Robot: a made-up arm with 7 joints. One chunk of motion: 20 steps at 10 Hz.
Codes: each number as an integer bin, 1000 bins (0 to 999) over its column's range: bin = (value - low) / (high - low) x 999, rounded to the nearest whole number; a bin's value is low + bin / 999 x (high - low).
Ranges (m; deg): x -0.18..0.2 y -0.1..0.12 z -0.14..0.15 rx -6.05..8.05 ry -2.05..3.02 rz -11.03..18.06
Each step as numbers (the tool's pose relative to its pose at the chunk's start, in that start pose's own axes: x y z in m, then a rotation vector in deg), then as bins.
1 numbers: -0.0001 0.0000 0.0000 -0.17 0.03 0.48
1 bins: 473 454 482 417 410 395
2 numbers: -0.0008 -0.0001 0.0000 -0.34 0.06 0.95
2 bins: 471 454 482 405 416 411
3 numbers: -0.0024 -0.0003 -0.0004 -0.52 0.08 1.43
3 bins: 467 453 481 392 420 428
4 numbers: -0.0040 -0.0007 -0.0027 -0.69 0.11 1.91
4 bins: 463 451 473 380 426 444
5 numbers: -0.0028 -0.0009 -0.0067 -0.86 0.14 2.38
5 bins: 466 450 459 368 432 461
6 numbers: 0.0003 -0.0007 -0.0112 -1.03 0.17 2.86
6 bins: 474 451 444 356 437 477
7 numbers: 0.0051 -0.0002 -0.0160 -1.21 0.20 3.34
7 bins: 487 453 427 343 443 493
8 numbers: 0.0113 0.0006 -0.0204 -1.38 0.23 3.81
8 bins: 503 457 412 331 449 510
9 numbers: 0.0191 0.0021 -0.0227 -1.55 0.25 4.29
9 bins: 523 464 404 319 453 526
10 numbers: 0.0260 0.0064 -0.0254 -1.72 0.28 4.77
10 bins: 542 483 395 307 459 543
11 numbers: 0.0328 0.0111 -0.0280 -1.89 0.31 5.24
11 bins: 559 504 386 295 465 559
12 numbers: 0.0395 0.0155 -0.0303 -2.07 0.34 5.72
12 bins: 577 524 378 282 471 575
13 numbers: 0.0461 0.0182 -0.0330 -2.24 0.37 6.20
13 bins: 594 537 369 270 477 592
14 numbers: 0.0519 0.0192 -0.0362 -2.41 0.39 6.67
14 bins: 610 541 358 258 481 608
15 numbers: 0.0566 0.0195 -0.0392 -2.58 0.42 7.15
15 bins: 622 543 347 246 487 624
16 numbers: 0.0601 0.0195 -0.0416 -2.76 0.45 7.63
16 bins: 631 543 339 233 493 641
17 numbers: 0.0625 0.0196 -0.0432 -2.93 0.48 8.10
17 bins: 638 543 333 221 499 657
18 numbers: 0.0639 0.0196 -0.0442 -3.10 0.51 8.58
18 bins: 641 543 330 209 504 673
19 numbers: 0.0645 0.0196 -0.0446 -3.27 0.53 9.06
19 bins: 643 543 329 197 508 690
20 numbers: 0.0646 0.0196 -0.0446 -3.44 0.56 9.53
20 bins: 643 543 329 185 514 706
